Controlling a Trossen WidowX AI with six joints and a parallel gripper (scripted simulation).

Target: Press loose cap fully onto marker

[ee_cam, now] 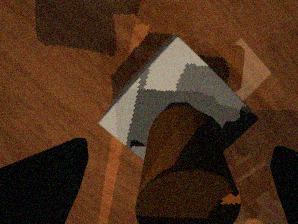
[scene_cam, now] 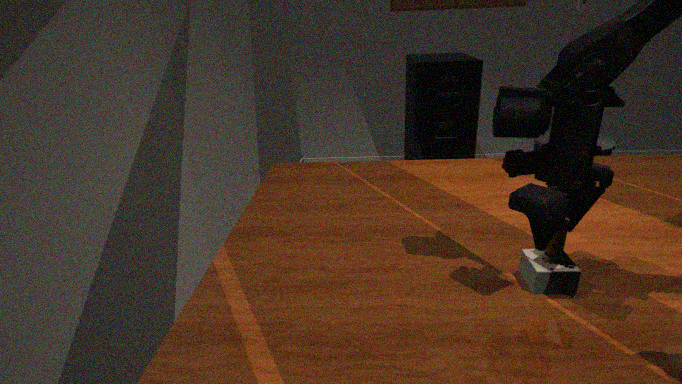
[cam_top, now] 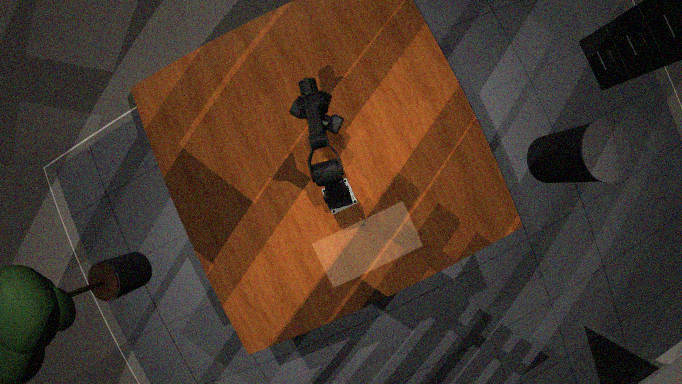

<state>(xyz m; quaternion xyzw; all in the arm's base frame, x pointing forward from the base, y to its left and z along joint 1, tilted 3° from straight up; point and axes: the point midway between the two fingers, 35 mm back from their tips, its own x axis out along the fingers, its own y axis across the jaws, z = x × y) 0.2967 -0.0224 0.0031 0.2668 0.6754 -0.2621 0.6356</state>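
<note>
The orange cap is 1 cm above my gripper tip. From my gripper tip the other things lie so: holder block: 6 cm below.
</note>
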